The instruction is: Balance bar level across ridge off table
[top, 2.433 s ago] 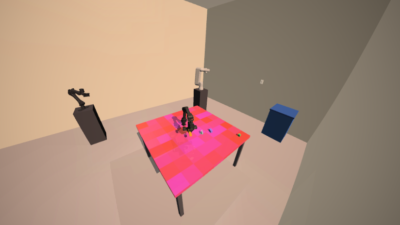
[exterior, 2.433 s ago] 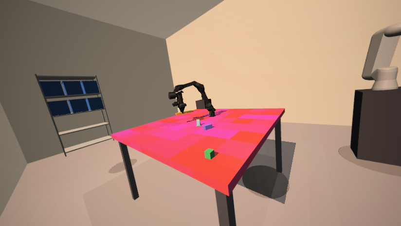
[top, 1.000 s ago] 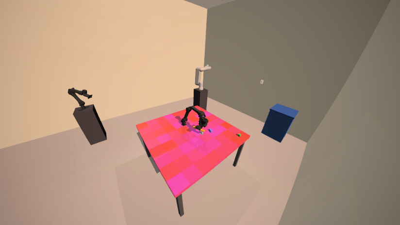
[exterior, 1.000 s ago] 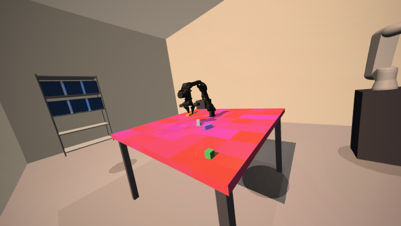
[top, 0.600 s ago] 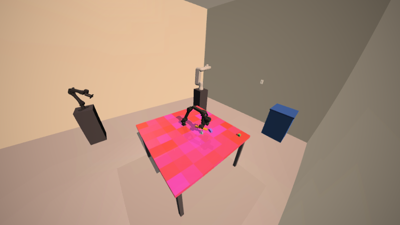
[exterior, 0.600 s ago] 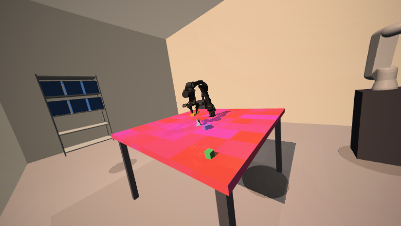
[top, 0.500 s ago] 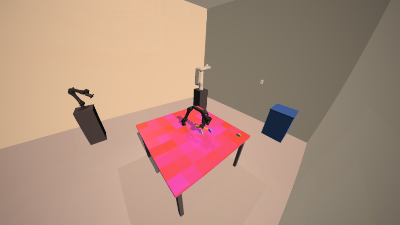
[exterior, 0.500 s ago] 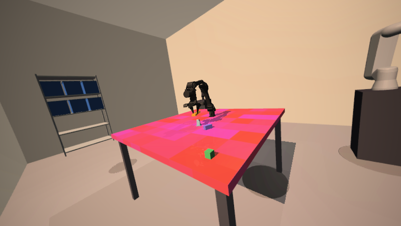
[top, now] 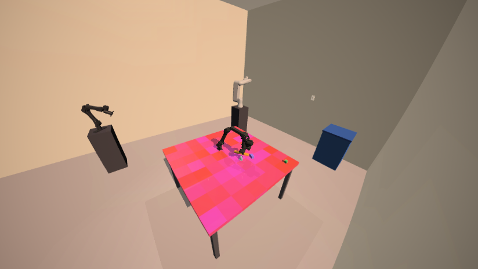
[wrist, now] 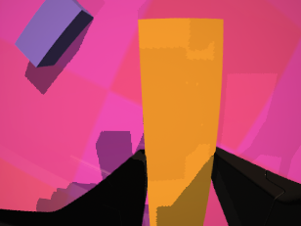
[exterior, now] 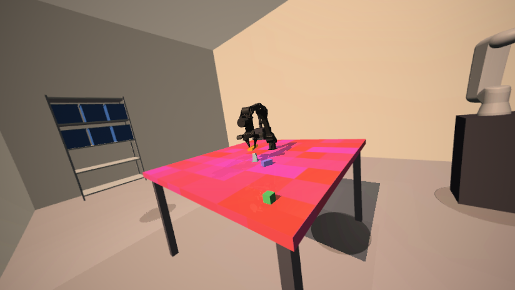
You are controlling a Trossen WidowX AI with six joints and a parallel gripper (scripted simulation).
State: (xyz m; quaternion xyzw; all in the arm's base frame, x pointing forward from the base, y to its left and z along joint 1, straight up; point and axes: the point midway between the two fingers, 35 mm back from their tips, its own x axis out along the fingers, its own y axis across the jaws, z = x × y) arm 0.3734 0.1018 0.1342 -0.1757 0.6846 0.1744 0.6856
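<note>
My gripper tip is now 20 mm short of the purple block, 130 mm to the right of it and 80 mm above it. From my gripper tip the other things lie so: green cube: 370 mm ahead, 400 mm to the left, 80 mm below; orange bar: 20 mm behind, 10 mm to the right.
</note>
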